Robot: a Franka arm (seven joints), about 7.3 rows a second.
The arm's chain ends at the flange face. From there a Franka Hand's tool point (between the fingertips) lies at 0.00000 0.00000 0.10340 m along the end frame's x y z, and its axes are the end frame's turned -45 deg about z.
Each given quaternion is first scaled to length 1.
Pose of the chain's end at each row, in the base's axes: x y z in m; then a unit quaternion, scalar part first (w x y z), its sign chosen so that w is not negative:
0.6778 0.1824 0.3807 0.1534 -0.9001 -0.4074 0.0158
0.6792 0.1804 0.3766 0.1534 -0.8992 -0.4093 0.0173
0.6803 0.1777 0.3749 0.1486 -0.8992 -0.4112 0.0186
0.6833 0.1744 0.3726 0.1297 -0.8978 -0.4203 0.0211
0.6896 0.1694 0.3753 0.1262 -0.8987 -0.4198 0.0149
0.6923 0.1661 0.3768 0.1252 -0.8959 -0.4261 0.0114
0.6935 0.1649 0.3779 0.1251 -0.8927 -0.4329 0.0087
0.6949 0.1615 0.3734 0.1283 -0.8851 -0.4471 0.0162
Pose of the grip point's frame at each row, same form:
0.6619 0.2096 0.2822 0.1478 -0.6757 -0.7209 -0.0441
0.6630 0.2075 0.2781 0.1483 -0.6741 -0.7223 -0.0427
0.6642 0.2037 0.2761 0.1444 -0.6734 -0.7240 -0.0397
0.6681 0.1966 0.2728 0.1279 -0.6686 -0.7319 -0.0301
0.6759 0.1916 0.2752 0.1223 -0.6696 -0.7317 -0.0345
0.6792 0.1883 0.2767 0.1200 -0.6646 -0.7365 -0.0374
0.6807 0.1872 0.2778 0.1189 -0.6591 -0.7416 -0.0398
0.6801 0.1835 0.2735 0.1247 -0.6466 -0.7518 -0.0341

